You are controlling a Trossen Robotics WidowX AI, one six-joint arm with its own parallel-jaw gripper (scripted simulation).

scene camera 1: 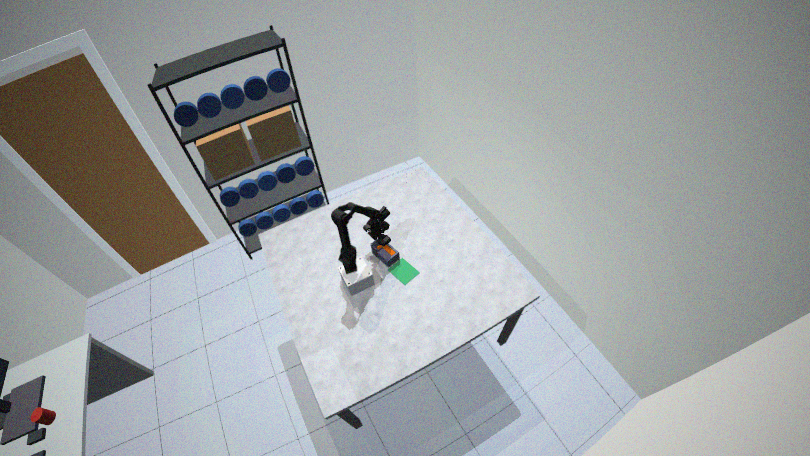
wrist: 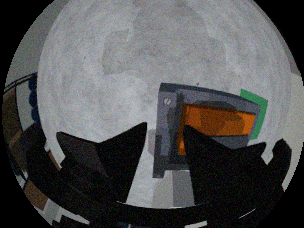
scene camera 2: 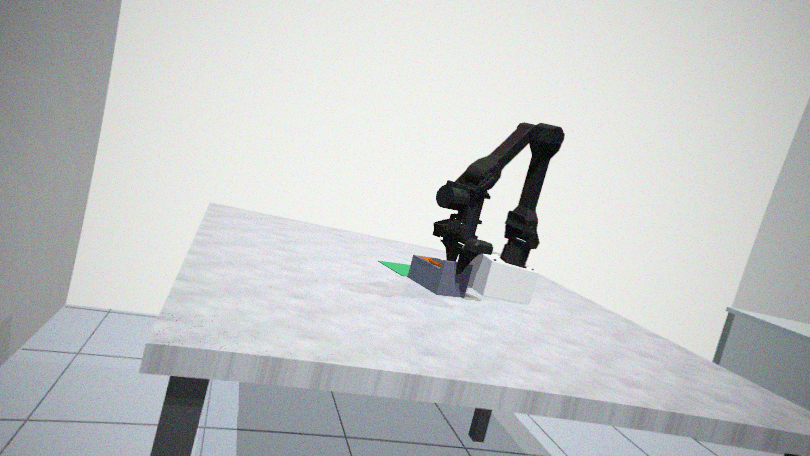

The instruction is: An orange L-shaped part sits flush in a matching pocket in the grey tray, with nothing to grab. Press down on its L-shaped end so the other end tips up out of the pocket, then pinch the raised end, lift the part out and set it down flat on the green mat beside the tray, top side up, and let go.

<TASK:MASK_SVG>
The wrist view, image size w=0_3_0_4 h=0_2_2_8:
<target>my gripper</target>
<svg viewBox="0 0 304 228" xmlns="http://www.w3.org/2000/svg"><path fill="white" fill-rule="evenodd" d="M20 135L21 161L27 170L29 181L32 181L33 185L43 191L51 201L89 221L89 225L85 225L84 222L61 215L60 222L53 219L53 228L123 228L117 226L117 222L151 228L180 228L207 221L207 226L196 228L255 228L283 197L284 189L281 183L287 177L291 166L292 150L284 139L280 138L275 143L272 161L265 165L264 159L261 158L267 147L265 142L232 150L200 133L195 127L184 125L184 150L191 174L195 206L151 209L125 203L141 159L141 151L144 149L148 122L141 122L132 129L99 143L57 131L57 142L65 155L65 159L60 163L60 171L53 165L51 157L44 149L47 138L39 125L32 123Z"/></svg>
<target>orange L-shaped part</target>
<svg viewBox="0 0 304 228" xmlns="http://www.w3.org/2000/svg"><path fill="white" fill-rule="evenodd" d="M177 153L179 155L187 155L185 154L183 141L184 125L195 127L197 131L205 135L249 135L253 122L255 122L255 114L252 114L251 111L225 109L225 107L183 103L179 133L177 133Z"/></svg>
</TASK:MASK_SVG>
